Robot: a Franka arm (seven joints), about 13 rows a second.
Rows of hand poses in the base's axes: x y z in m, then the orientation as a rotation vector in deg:
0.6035 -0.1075 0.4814 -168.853 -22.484 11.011
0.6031 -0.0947 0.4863 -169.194 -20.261 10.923
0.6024 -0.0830 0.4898 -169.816 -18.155 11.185
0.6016 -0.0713 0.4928 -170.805 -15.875 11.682
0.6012 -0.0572 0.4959 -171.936 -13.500 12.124
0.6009 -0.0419 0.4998 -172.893 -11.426 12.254
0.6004 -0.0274 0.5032 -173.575 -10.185 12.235
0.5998 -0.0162 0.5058 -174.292 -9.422 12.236
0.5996 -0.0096 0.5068 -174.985 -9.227 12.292
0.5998 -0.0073 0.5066 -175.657 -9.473 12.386
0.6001 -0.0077 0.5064 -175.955 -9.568 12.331
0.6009 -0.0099 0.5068 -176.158 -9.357 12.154
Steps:
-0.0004 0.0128 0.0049 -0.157 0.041 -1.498
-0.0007 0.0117 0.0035 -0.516 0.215 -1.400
-0.0008 0.0117 0.0030 -0.927 0.322 -1.495
-0.0004 0.0141 0.0031 -1.088 0.266 -1.544
-0.0003 0.0153 0.0039 -0.916 0.065 -1.345
-0.0005 0.0145 0.0034 -0.657 -0.037 -0.799
-0.0006 0.0112 0.0026 -0.705 -0.045 -0.478
-0.0002 0.0066 0.0010 -0.692 -0.025 -0.103
0.0002 0.0023 -0.0002 -0.678 -0.011 0.185
0.0003 -0.0004 -0.0002 -0.291 -0.067 0.070
0.0008 -0.0022 0.0004 -0.182 -0.129 -0.134

